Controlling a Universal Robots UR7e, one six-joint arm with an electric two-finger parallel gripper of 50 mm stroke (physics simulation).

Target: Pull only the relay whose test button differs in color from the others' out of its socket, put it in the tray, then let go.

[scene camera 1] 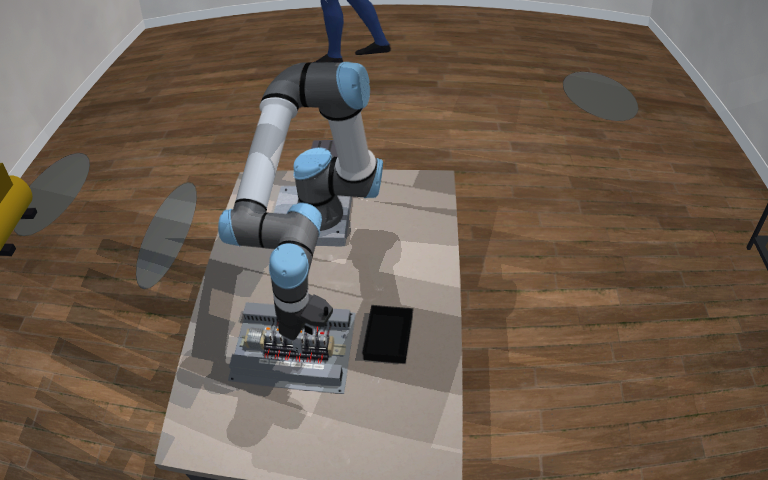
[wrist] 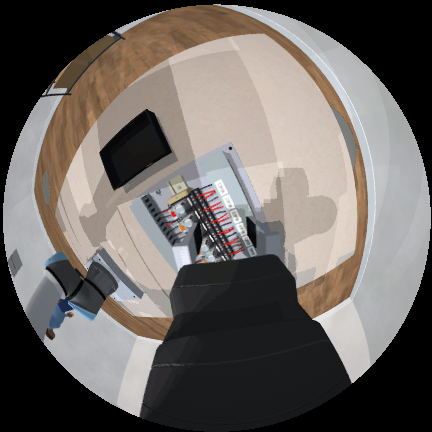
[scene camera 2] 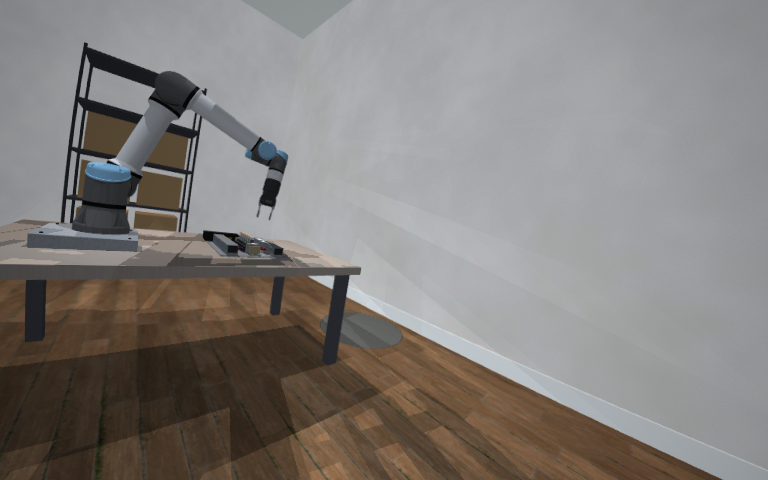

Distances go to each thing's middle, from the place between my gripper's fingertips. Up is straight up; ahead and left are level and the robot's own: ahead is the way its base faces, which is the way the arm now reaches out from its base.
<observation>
Now: hand 80 mm past the grey panel (scene camera 1: 343,360), 70 mm to the left of it and 150 mm above it.
</observation>
